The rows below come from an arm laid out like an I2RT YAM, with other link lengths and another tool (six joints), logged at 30 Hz.
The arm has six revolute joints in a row. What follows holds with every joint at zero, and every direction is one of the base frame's.
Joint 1 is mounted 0.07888 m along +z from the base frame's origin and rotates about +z.
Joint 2 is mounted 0.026 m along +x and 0.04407 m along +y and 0.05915 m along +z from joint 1 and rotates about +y.
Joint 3 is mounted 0.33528 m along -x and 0.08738 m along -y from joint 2 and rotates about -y.
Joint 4 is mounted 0.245 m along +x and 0.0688 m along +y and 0.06 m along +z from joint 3 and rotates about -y.
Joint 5 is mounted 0.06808 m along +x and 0.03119 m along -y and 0.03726 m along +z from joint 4 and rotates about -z.
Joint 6 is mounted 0.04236 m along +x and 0.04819 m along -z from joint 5 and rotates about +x.
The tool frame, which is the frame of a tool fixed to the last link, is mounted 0.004 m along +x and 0.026 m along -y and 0.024 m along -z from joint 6; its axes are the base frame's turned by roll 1.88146, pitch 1.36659 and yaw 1.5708 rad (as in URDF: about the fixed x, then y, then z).
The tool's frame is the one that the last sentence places.
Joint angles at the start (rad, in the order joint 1, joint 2, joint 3, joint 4, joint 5, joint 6):
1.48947, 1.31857, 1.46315, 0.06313, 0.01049, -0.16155
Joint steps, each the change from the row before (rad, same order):
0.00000, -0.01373, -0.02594, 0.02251, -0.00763, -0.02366
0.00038, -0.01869, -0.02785, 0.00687, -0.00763, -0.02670
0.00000, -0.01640, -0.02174, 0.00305, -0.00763, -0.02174
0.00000, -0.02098, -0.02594, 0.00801, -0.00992, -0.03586
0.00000, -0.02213, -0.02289, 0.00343, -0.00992, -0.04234
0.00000, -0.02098, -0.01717, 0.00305, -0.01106, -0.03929
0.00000, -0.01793, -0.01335, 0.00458, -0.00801, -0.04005
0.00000, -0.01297, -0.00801, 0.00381, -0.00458, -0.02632
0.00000, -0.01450, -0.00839, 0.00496, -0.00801, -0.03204
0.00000, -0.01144, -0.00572, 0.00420, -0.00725, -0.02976
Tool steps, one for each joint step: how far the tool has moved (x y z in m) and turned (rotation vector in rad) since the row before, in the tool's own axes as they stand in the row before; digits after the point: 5 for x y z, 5 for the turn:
0.00138, -0.00127, -0.00332, -0.00794, -0.01679, -0.01939
0.00210, -0.00183, -0.00543, -0.00799, -0.00591, -0.02606
0.00135, -0.00156, -0.00488, -0.00767, -0.00459, -0.02134
0.00046, -0.00201, -0.00611, -0.00976, -0.01433, -0.03312
-0.00060, -0.00220, -0.00660, -0.00965, -0.01631, -0.03931
-0.00208, -0.00205, -0.00624, -0.01010, -0.01990, -0.03515
-0.00263, -0.00198, -0.00527, -0.00638, -0.02223, -0.03538
-0.00245, -0.00158, -0.00381, -0.00275, -0.01723, -0.02261
-0.00312, -0.00173, -0.00416, -0.00529, -0.02198, -0.02729
-0.00297, -0.00150, -0.00320, -0.00446, -0.02018, -0.02548

